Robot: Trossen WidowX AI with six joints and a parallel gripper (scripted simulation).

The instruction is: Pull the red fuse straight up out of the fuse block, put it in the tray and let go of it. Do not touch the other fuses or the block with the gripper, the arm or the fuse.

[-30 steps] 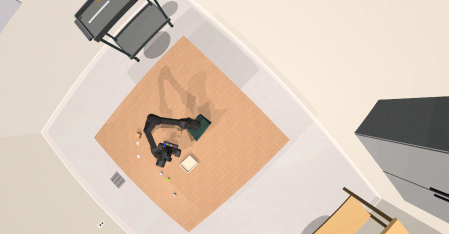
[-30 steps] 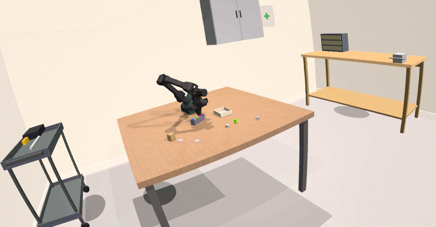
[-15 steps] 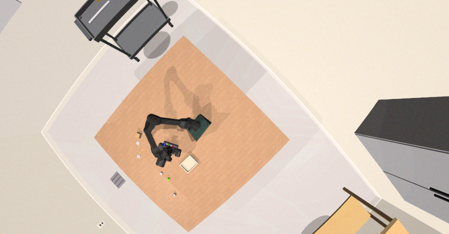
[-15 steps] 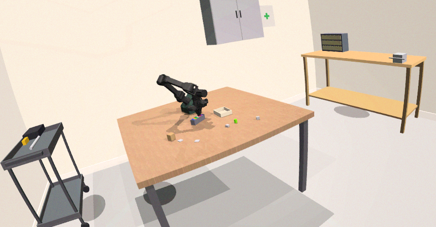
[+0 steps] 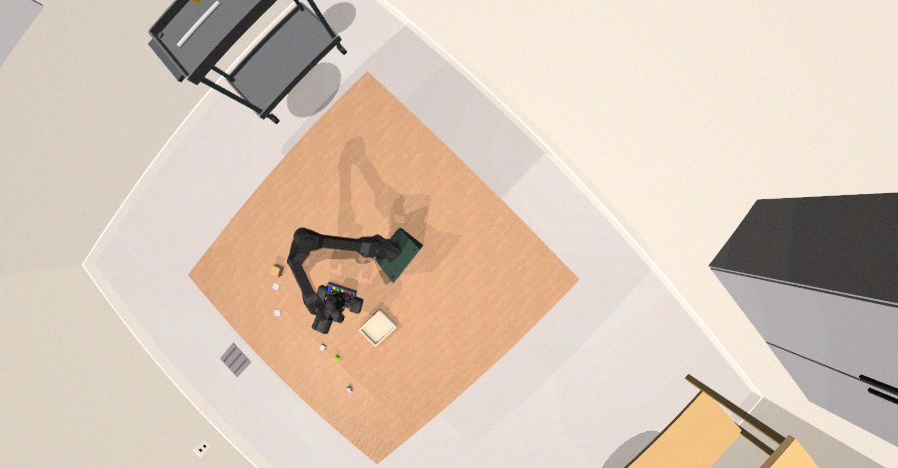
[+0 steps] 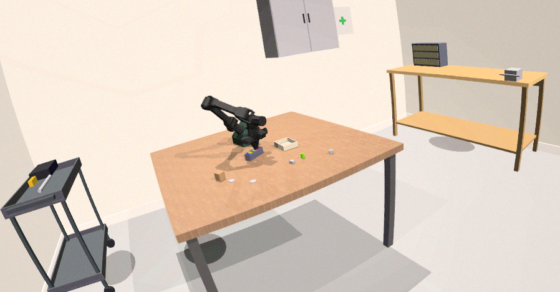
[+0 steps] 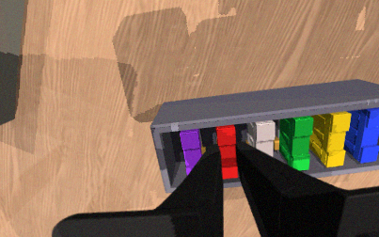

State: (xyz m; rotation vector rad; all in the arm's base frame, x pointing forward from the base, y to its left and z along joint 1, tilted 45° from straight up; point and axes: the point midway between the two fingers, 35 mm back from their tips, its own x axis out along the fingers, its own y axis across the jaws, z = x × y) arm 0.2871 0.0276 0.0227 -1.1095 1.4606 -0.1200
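My gripper tip is now 19 cm to the right of the tray and 3 cm above it. Also, from my gripper tip: red fuse 1 cm below.
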